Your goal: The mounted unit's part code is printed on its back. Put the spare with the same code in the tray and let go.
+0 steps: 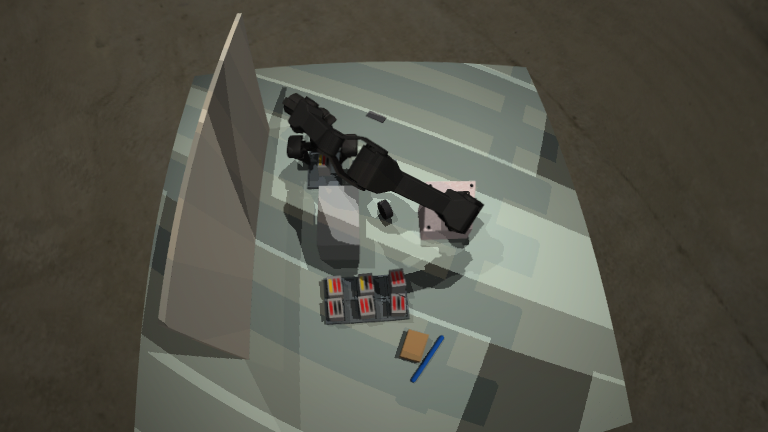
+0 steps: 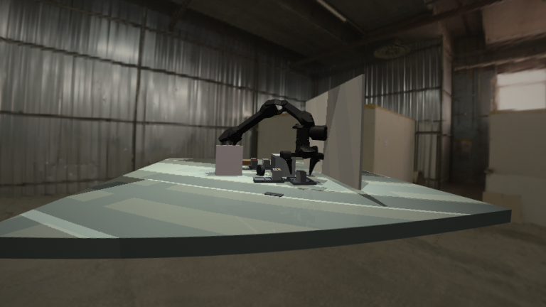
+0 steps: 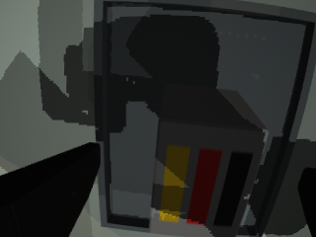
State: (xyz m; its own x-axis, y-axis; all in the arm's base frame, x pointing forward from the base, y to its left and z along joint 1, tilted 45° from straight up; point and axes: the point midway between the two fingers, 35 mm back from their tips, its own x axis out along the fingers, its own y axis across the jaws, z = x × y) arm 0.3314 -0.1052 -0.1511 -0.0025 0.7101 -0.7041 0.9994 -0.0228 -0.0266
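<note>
The flat dark tray is 30 mm below my gripper tip. Round my gripper tip: small dark flat piece 160 mm behind, 190 mm to the right, 30 mm below; dark panel 200 mm ahead, 190 mm to the left, 190 mm above; grey mounted unit 40 mm behind, 200 mm to the left, 20 mm above.
</note>
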